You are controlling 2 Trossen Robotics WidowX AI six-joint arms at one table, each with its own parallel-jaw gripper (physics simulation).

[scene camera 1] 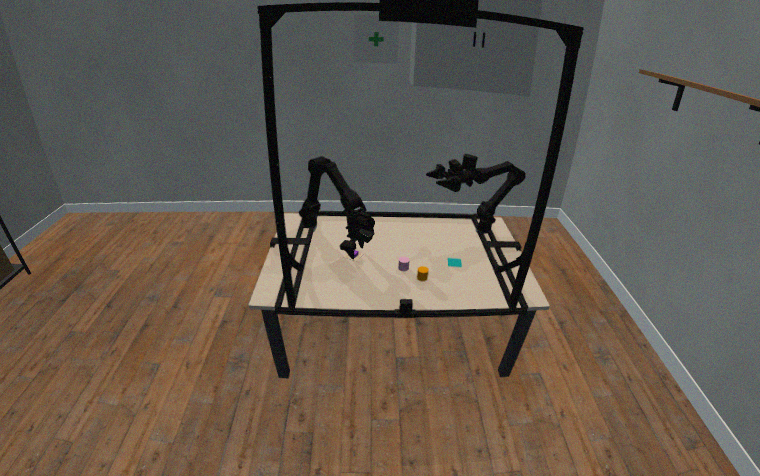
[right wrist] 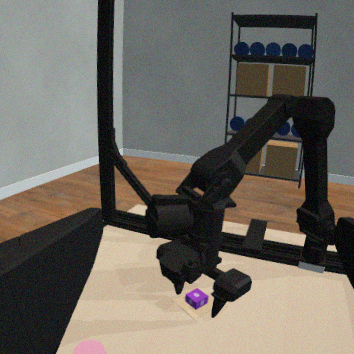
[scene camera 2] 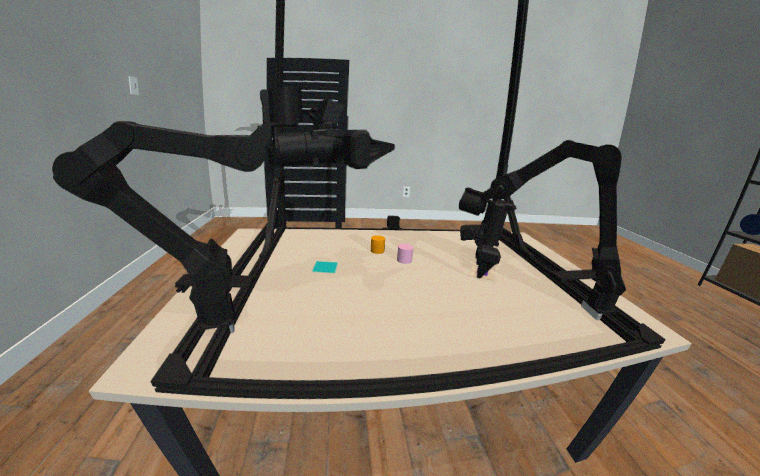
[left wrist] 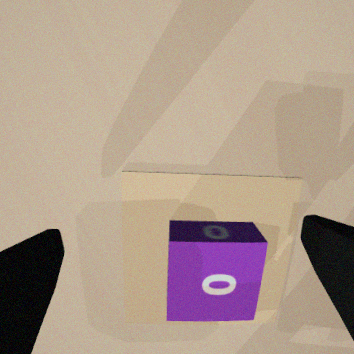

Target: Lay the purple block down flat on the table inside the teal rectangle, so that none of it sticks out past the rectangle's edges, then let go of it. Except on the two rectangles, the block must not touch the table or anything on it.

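Where they show: left gripper, fingertip midpoint: (scene camera 1: 357,253) (right wrist: 194,304) (scene camera 2: 478,271) (left wrist: 183,235); right gripper, fingertip midpoint: (scene camera 1: 431,178) (right wrist: 222,225) (scene camera 2: 382,145); left arm's base, link origin: (scene camera 1: 309,225) (right wrist: 312,257) (scene camera 2: 600,306); right arm's base, link origin: (scene camera 1: 484,230) (scene camera 2: 216,317).
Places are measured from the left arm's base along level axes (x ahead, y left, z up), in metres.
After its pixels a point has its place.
Note:
The purple block (scene camera 1: 355,254) @[x 0.266, y -0.223, z -0.004 m] (scene camera 2: 486,274) @[x 0.250, y -0.190, z -0.013 m] (left wrist: 215,281) @[x 0.257, y -0.210, z 0.000 m] (right wrist: 197,298) @[x 0.265, y -0.203, z 0.000 m], a small cube marked with a white ring, sits on a pale tan rectangle (left wrist: 147,246) @[x 0.269, y -0.189, z -0.018 m] (right wrist: 182,305) @[x 0.279, y -0.228, z -0.018 m] at the left of the table in scene camera 1. My left gripper (scene camera 1: 354,250) @[x 0.272, y -0.205, z -0.011 m] (scene camera 2: 483,272) @[x 0.272, y -0.205, z -0.011 m] (left wrist: 183,235) @[x 0.272, y -0.205, z -0.011 m] (right wrist: 194,304) @[x 0.272, y -0.205, z -0.011 m] is open, low over the table, with one finger on each side of the block and not touching it. The teal rectangle (scene camera 1: 454,262) @[x 0.713, y -0.214, z -0.018 m] (scene camera 2: 324,267) @[x 0.715, y -0.209, z -0.018 m] lies bare at the table's other side. My right gripper (scene camera 1: 432,174) @[x 0.578, y -0.081, z 0.325 m] (scene camera 2: 388,148) @[x 0.578, y -0.081, z 0.325 m] is open and empty, high above the table.
A pink cylinder (scene camera 1: 404,263) @[x 0.485, y -0.302, z 0.022 m] (scene camera 2: 405,253) @[x 0.485, y -0.256, z 0.015 m] (right wrist: 89,348) @[x 0.478, y -0.281, z 0.026 m] and an orange cylinder (scene camera 1: 422,273) @[x 0.561, y -0.363, z 0.022 m] (scene camera 2: 377,244) @[x 0.566, y -0.319, z 0.013 m] stand between the block and the teal rectangle. A black frame (scene camera 1: 271,142) @[x 0.071, y -0.599, z 0.631 m] borders the table. A shelf rack (right wrist: 230,70) stands by the far wall.

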